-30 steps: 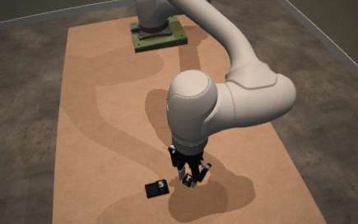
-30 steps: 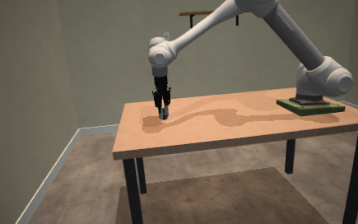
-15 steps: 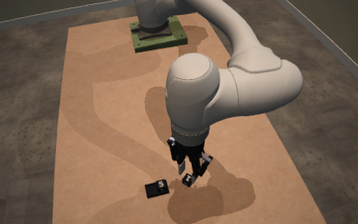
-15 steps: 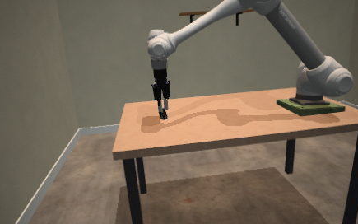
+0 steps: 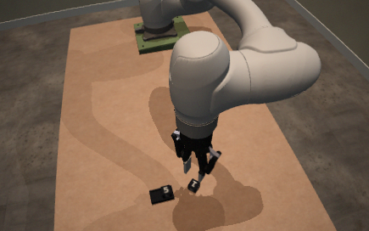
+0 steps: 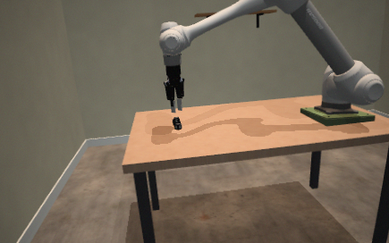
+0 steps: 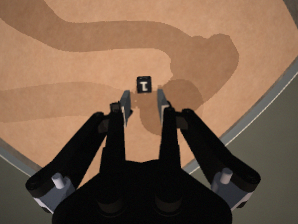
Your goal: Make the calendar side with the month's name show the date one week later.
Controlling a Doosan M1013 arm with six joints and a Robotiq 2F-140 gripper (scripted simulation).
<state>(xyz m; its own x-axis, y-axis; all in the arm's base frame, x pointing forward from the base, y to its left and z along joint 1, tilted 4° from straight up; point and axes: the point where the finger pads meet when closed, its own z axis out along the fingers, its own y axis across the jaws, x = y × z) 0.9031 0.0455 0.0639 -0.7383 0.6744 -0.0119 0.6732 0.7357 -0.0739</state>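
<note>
My gripper is now 120 mm above the black cube.
</note>
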